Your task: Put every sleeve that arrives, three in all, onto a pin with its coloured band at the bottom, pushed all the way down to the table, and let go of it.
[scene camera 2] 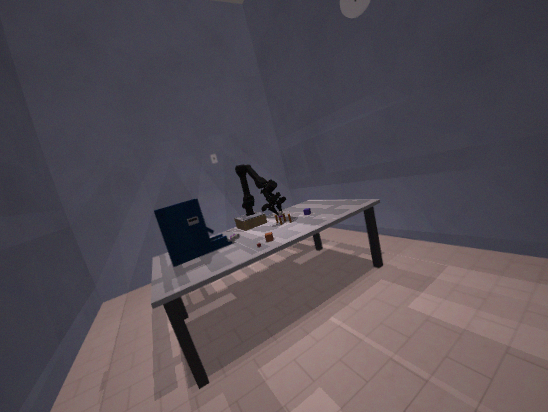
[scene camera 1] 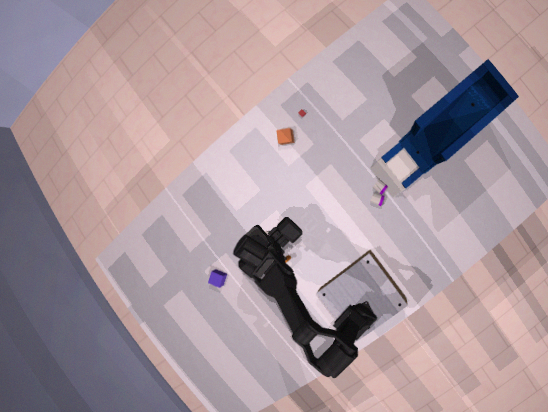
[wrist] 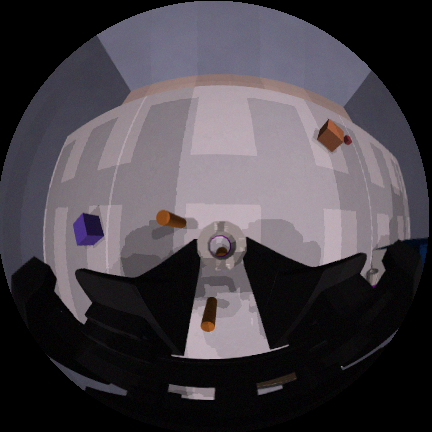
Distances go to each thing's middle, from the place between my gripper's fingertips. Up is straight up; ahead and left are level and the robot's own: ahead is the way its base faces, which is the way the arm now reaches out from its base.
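Purple cube (wrist: 87,229): 220 mm to the left of my hand, 40 mm behind, 60 mm below.
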